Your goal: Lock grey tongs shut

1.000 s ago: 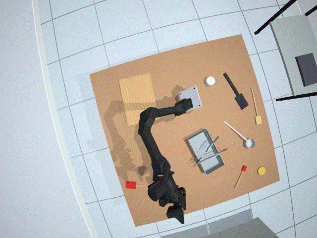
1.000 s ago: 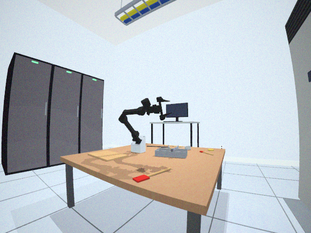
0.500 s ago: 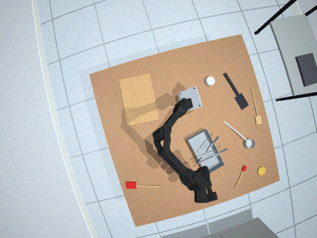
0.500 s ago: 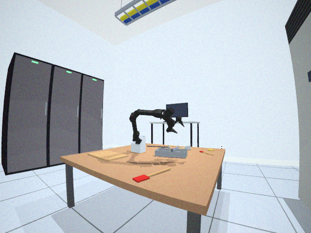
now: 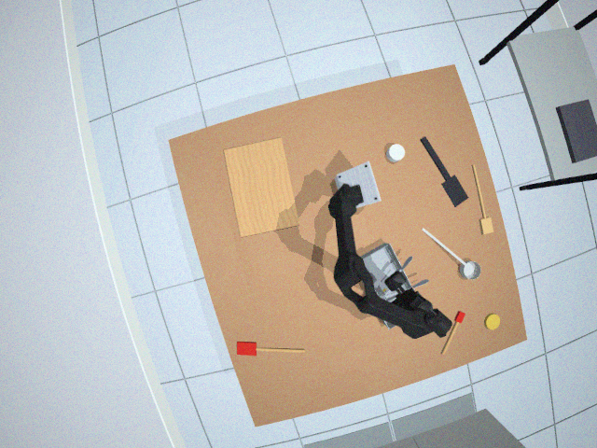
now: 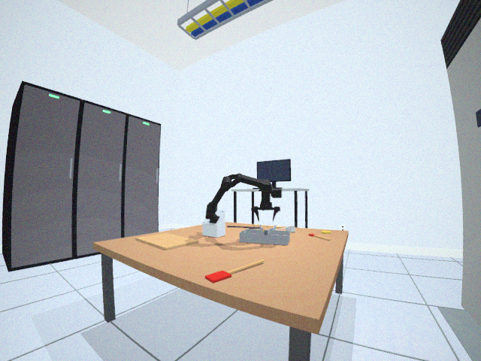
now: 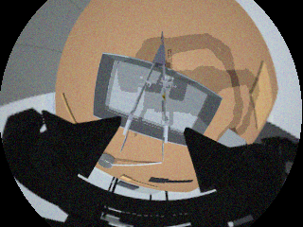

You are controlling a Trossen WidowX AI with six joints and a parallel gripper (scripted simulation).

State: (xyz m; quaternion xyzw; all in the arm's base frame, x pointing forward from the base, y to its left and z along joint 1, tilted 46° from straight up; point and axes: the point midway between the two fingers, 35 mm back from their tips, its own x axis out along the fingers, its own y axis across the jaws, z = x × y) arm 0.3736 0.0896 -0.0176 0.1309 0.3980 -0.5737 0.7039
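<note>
My gripper tip is now 90 mm above the grey roasting tin and 10 mm to the left of it. From my gripper tip the other things lie so: yellow disc (430 mm to the left, 300 mm ahead, 110 mm below); then white puck (510 mm behind, 160 mm to the left, 100 mm below); then black spatula (370 mm behind, 360 mm to the left, 120 mm below).
</note>
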